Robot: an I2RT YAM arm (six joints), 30 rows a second.
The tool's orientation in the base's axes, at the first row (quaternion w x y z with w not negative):
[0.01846 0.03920 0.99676 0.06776]
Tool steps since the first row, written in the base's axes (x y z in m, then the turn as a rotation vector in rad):
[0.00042 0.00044 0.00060 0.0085 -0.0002 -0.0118]
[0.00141 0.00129 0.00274 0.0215 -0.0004 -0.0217]
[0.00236 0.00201 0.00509 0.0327 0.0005 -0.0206]
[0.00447 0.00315 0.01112 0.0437 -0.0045 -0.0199]
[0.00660 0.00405 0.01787 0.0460 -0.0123 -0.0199]
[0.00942 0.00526 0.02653 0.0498 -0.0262 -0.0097]
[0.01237 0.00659 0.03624 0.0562 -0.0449 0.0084]
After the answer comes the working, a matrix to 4 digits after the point.
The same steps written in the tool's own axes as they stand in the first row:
[-0.00040 0.00055 -0.00052 -0.0081 -0.0012 0.0120]
[-0.00139 0.00175 -0.00248 -0.0208 -0.0017 0.0223]
[-0.00235 0.00286 -0.00467 -0.0319 0.0002 0.0218]
[-0.00455 0.00497 -0.01040 -0.0433 -0.0039 0.0209]
[-0.00681 0.00694 -0.01687 -0.0462 -0.0114 0.0200]
[-0.00980 0.00953 -0.02517 -0.0514 -0.0234 0.0082]
[-0.01293 0.01239 -0.03448 -0.0599 -0.0390 -0.0120]

The tool's axes in the first row as the columns of a matrix, in the base's axes (rounded; the answer above uses it unrounded):
[-0.9962 0.0756 0.0421]
[0.0806 0.9877 0.1336]
[-0.0315 0.1365 -0.9901]

